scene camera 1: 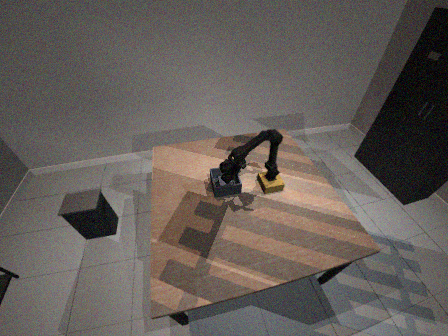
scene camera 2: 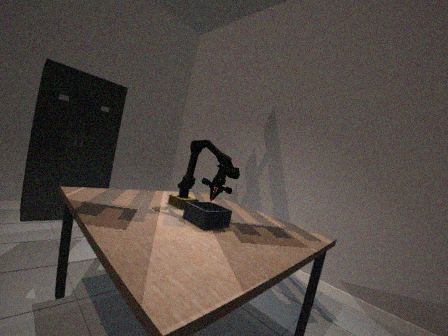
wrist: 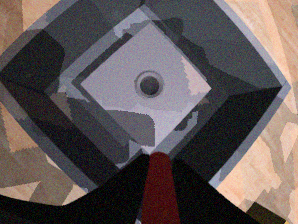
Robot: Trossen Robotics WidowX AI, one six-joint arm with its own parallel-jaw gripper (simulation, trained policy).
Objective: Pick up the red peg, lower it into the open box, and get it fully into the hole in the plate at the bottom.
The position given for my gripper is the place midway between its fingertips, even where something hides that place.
In view: my gripper (wrist: pixel 160 164), a dark blue-grey box (scene camera 2: pixel 217 217) and a plate (wrist: pixel 148 58).
The dark blue-grey box shows as well in the wrist view (wrist: pixel 52 57).
